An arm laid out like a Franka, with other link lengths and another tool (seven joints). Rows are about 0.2 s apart.
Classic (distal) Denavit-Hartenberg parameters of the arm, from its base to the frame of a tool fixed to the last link. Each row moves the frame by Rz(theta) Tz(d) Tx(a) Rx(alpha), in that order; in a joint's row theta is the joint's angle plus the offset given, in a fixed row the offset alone. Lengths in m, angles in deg.
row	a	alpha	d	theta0
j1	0	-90	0.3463	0
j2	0	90	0	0
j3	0.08	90	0.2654	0
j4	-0.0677	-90	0	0
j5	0	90	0.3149	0
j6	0.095	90	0	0
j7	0.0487	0	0	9.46
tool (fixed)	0	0	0.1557	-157.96
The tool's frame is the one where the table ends.
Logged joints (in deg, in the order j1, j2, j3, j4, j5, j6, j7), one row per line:
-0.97, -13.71, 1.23, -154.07, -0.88, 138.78, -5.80
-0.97, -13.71, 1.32, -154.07, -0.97, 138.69, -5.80
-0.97, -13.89, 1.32, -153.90, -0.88, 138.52, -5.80
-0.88, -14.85, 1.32, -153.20, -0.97, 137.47, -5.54
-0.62, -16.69, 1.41, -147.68, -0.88, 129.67, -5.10
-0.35, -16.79, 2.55, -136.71, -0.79, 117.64, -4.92
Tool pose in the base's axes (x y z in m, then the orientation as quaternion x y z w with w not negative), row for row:
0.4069, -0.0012, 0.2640, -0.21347, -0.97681, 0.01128, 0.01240
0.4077, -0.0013, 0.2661, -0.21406, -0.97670, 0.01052, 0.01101
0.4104, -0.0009, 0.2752, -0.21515, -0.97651, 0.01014, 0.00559
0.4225, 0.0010, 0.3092, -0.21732, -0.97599, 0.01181, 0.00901
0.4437, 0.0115, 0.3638, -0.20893, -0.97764, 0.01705, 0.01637
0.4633, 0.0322, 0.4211, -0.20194, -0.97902, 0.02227, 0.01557
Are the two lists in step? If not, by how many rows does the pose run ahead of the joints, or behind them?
The pose runs 1 row ahead of the joints: the pose in row i belongs to the joints in row i + 1.
